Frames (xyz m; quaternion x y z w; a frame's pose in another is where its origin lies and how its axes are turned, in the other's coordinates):
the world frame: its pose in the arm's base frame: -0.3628 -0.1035 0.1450 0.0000 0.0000 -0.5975 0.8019
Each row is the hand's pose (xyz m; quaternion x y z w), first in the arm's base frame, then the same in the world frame.
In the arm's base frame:
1: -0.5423 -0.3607 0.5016 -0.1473 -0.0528 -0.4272 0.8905
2: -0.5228 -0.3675 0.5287 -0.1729 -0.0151 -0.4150 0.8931
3: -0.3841 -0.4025 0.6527 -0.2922 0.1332 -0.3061 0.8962
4: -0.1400 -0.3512 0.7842 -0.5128 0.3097 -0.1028 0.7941
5: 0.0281 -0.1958 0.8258 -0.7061 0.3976 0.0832 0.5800
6: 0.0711 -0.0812 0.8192 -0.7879 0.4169 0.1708 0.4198
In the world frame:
1: 0.1951 -0.2456 0.3566 -0.0866 -0.1304 0.1895 0.9693
2: 0.2072 -0.2288 0.3837 -0.1296 -0.1154 0.2008 0.9641
3: 0.2804 -0.1059 0.5077 -0.3139 -0.0678 0.2900 0.9015
4: 0.3011 0.1426 0.6392 -0.5962 -0.0580 0.3920 0.6982
5: 0.2003 0.3482 0.6808 -0.8038 -0.1031 0.4133 0.4154
6: 0.1027 0.4222 0.6742 -0.8809 -0.1365 0.3878 0.2346

